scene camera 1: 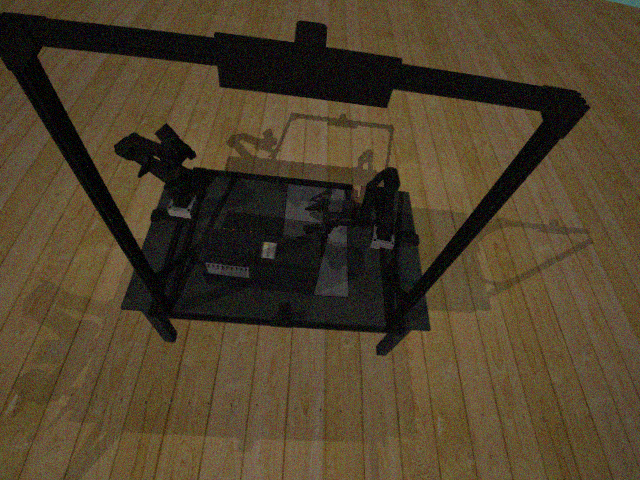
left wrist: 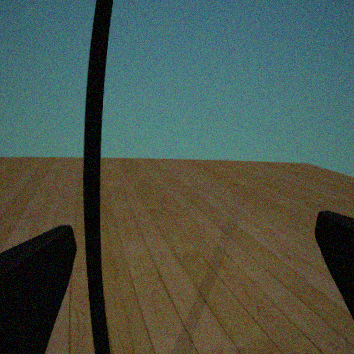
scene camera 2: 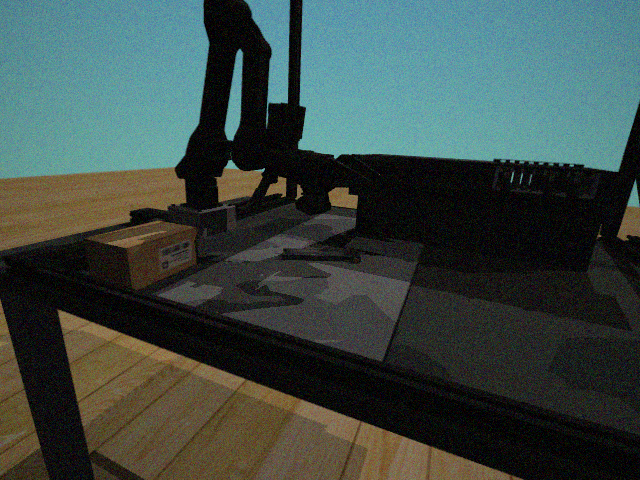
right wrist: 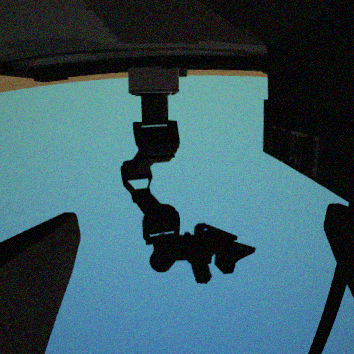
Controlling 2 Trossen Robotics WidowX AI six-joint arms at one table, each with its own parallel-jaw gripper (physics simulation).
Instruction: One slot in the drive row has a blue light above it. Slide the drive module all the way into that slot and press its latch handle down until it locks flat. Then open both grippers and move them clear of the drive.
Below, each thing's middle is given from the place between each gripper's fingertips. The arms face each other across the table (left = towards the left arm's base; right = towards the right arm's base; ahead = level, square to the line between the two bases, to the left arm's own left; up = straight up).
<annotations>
I see the drive chassis [scene camera 2: 442, 202] 38 cm to the right of my left hand, 33 cm below it and 5 cm behind it. The rest, counted from my left hand: cardboard box [scene camera 2: 135, 257] 77 cm to the right, 42 cm ahead, 39 cm below; then drive module [scene camera 2: 353, 256] 58 cm to the right, 41 cm below, 23 cm ahead.
Now: right hand 13 cm above the drive module, 7 cm to the left of it and 6 cm short of it. Round my right hand: drive chassis (22 cm behind, 13 cm to the left, 5 cm below); cardboard box (26 cm to the right, 25 cm ahead, 11 cm below).
</annotations>
